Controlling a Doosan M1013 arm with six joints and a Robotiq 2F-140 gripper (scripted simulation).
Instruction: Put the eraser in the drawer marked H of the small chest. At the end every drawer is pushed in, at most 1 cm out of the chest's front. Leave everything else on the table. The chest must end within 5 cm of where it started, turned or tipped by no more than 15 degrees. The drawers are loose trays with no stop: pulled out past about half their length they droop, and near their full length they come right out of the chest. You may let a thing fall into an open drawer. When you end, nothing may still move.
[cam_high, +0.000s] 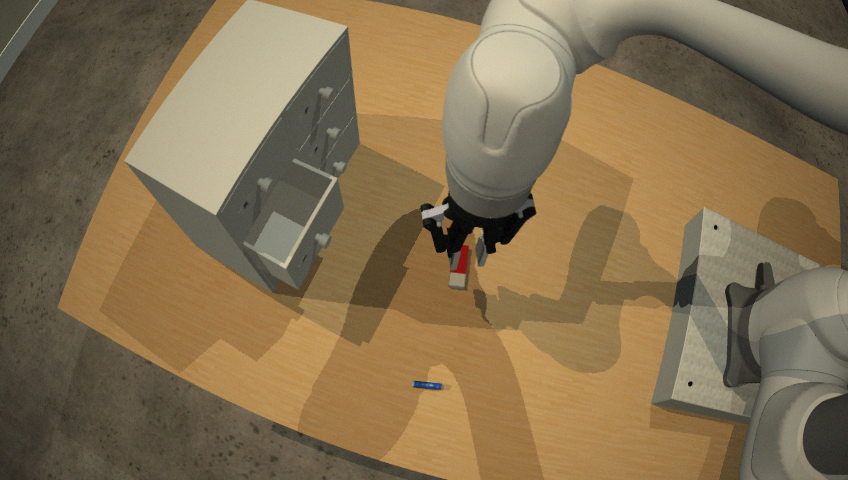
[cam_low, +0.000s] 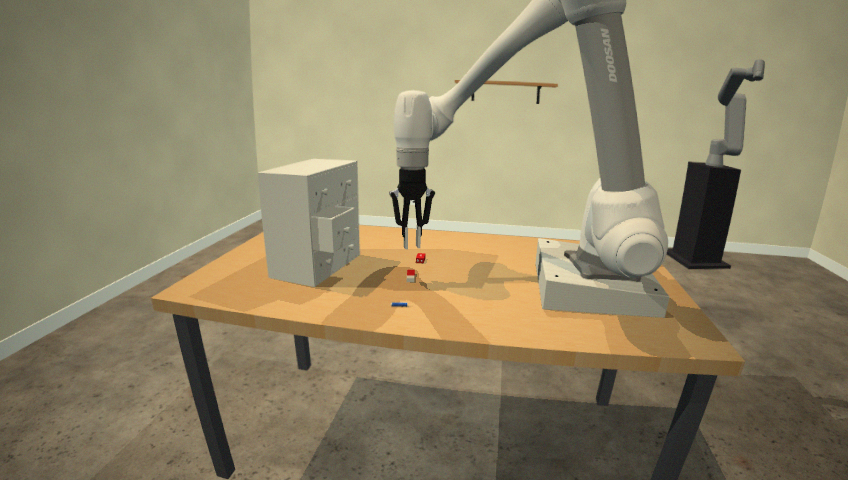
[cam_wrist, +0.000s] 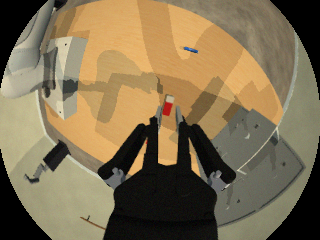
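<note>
My hand is 130 mm above the eraser and 10 mm to the left of it. Round my hand: thin blue pen: 170 mm to the left, 130 mm below, 30 mm ahead.
</note>
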